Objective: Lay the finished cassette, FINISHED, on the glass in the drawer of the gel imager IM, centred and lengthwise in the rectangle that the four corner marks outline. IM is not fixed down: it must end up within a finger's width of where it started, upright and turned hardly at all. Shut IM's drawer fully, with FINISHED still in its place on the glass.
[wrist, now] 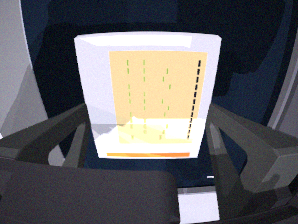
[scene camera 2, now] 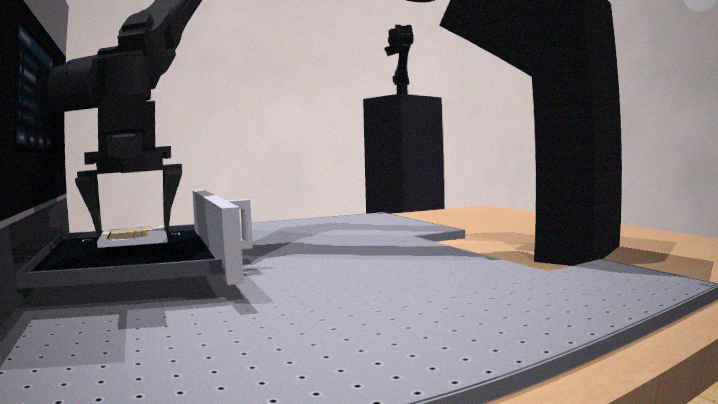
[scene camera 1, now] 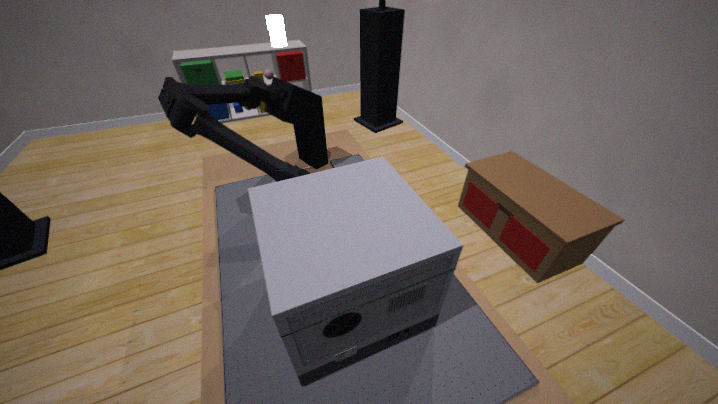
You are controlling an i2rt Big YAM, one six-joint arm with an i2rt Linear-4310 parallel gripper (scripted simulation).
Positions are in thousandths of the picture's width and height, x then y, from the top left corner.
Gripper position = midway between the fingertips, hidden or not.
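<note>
A gel imager IM (scene camera 1: 494,645) is present; scene camera 2 shows the gel imager IM (scene camera 2: 56,100) as well. A finished cassette (scene camera 2: 217,580) also appears in the wrist view (wrist: 495,417), but scene camera 1 does not show the finished cassette, hidden by the gel imager IM. My gripper (scene camera 2: 186,588) is visible too, and the wrist view shows my gripper (wrist: 495,489) as well.
</note>
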